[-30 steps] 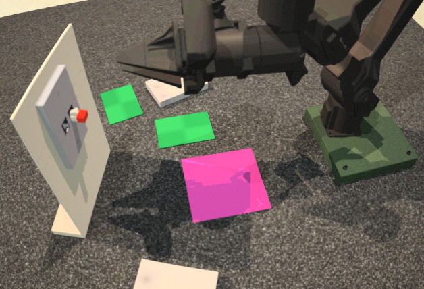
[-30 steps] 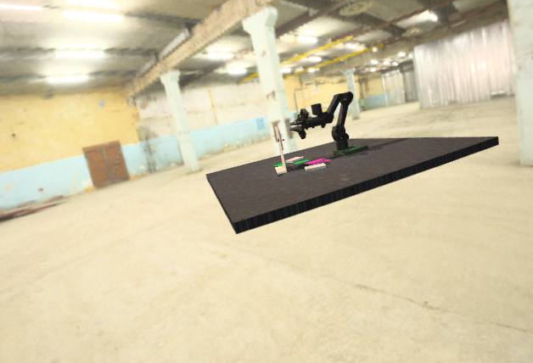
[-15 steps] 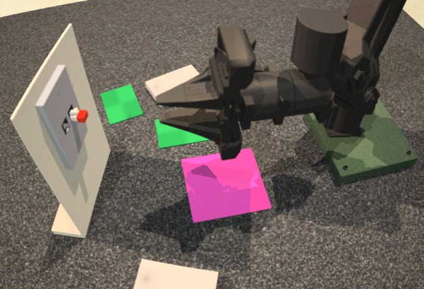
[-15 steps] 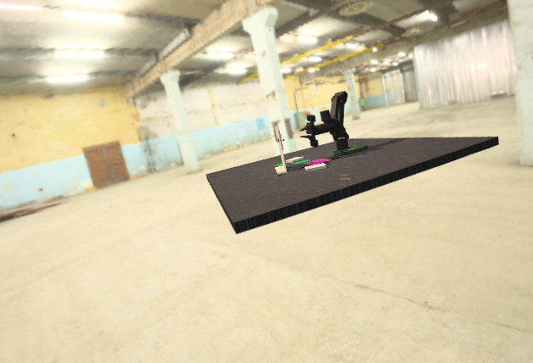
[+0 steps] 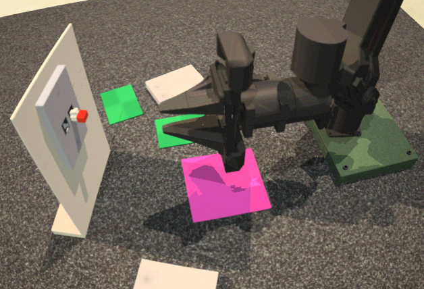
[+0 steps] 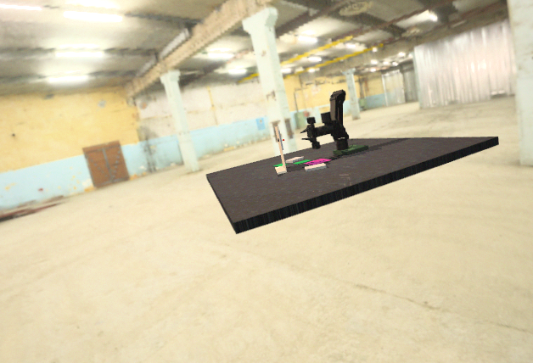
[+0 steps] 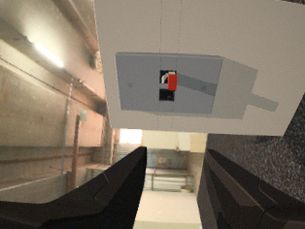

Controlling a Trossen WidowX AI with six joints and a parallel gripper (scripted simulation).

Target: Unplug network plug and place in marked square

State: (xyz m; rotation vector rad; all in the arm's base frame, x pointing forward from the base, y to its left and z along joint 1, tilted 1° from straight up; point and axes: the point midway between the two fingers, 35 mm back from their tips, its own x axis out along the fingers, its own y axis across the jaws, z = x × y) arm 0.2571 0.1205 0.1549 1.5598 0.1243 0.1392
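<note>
Now: the network plug 11 cm ahead of my gripper tip and 1 cm to the right of it. From my gripper tip the other things lie so: magenta square: 8 cm behind, 2 cm to the right, 17 cm below; then socket plate: 13 cm ahead, 1 cm to the right, 6 cm below.
</note>
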